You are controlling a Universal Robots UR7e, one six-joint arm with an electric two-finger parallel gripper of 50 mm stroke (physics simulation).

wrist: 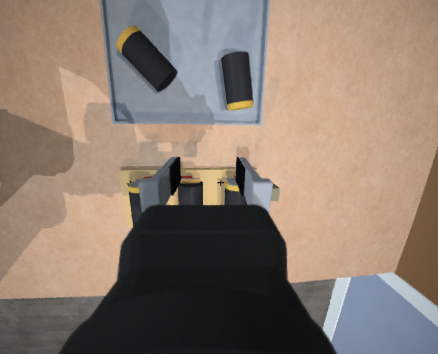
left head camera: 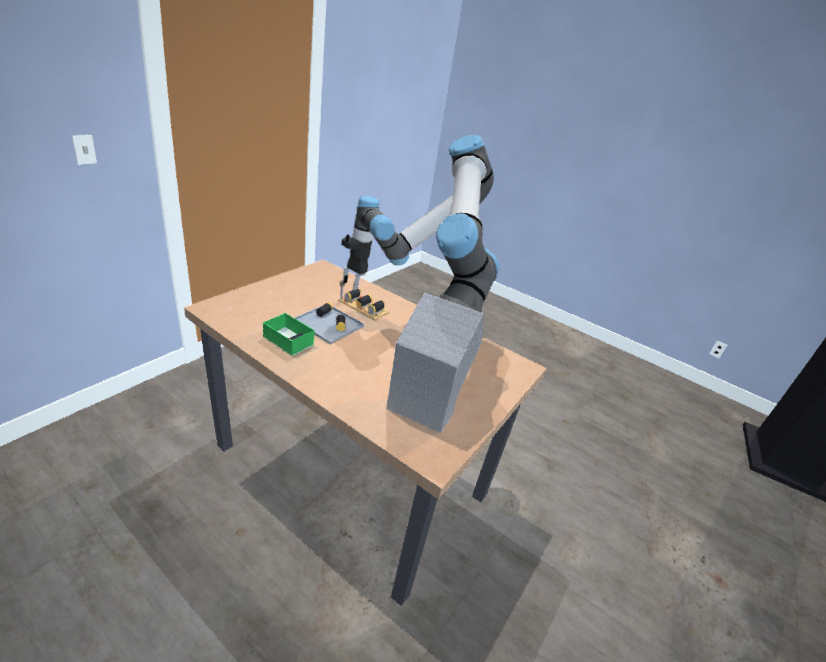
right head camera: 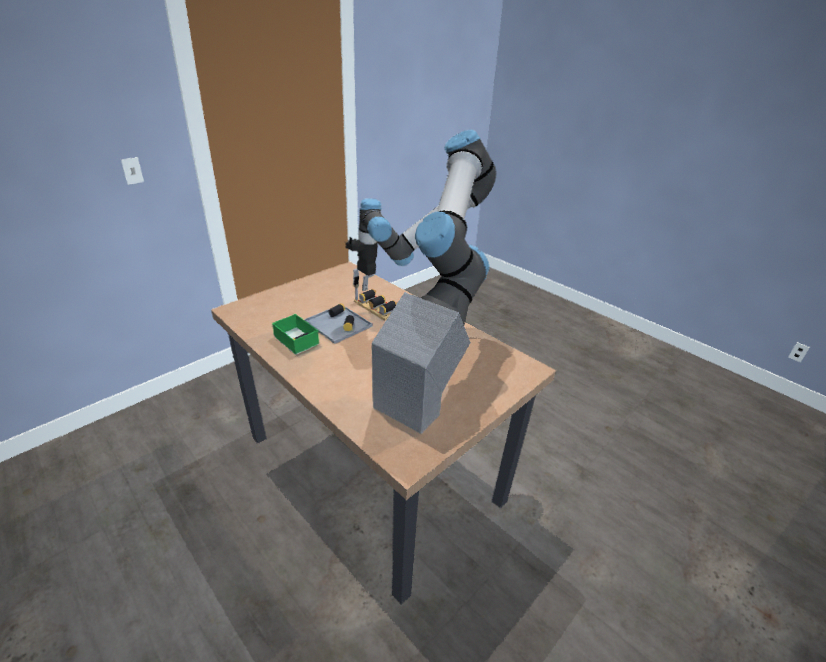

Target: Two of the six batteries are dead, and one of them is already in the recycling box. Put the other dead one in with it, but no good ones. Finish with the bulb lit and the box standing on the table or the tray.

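Pixels of known places: gripper, fingertip midpoint: (wrist: 208, 168) (left head camera: 349, 286) (right head camera: 360, 287); arm's base, origin of the base link: (left head camera: 454, 318) (right head camera: 438, 317).
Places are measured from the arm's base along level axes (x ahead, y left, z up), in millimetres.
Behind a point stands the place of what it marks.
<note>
My gripper (left head camera: 349, 291) {x 503, y -181, z -150 mm} (right head camera: 361, 293) {x 503, y -181, z -150 mm} (wrist: 208, 168) {x 503, y -181, z -150 mm} is open and empty, low over the wooden battery holder (wrist: 214, 191) {x 509, y -241, z -248 mm}. In the wrist view three batteries lie in the holder: left (wrist: 135, 204) {x 405, y -231, z -213 mm}, middle (wrist: 190, 194) {x 477, y -227, z -213 mm} and right (wrist: 234, 196) {x 534, y -239, z -214 mm}. The fingers and gripper body hide parts of them. Two black batteries with yellow ends, one (left head camera: 324, 310) {x 540, y -78, z -229 mm} (right head camera: 336, 311) {x 539, y -81, z -231 mm} (wrist: 237, 80) {x 551, y -96, z -222 mm} and another (left head camera: 340, 322) {x 433, y -38, z -219 mm} (right head camera: 348, 322) {x 436, y -48, z -223 mm} (wrist: 149, 59) {x 454, y -66, z -221 mm}, lie in the grey tray (left head camera: 318, 324) {x 519, y -19, z -256 mm} (wrist: 185, 121) {x 481, y -136, z -255 mm}. The green box (left head camera: 301, 342) {x 456, y 146, z -222 mm} (right head camera: 305, 341) {x 456, y 143, z -222 mm} stands beside the tray, with something dark inside. I cannot tell whether a bulb is lit.
A dark-tipped post (left head camera: 344, 279) (right head camera: 355, 275) stands at the holder's door-side end; its brownish block (wrist: 275, 193) {x 572, y -222, z -166 mm} shows beside the right finger. A large grey block (left head camera: 421, 386) {x -17, y 196, z -125 mm} (right head camera: 399, 386) {x -21, y 196, z -124 mm} stands on the table (left head camera: 330, 386) {x 267, y 228, z -258 mm} (right head camera: 337, 393) {x 203, y 229, z -258 mm} near the arm's base.
</note>
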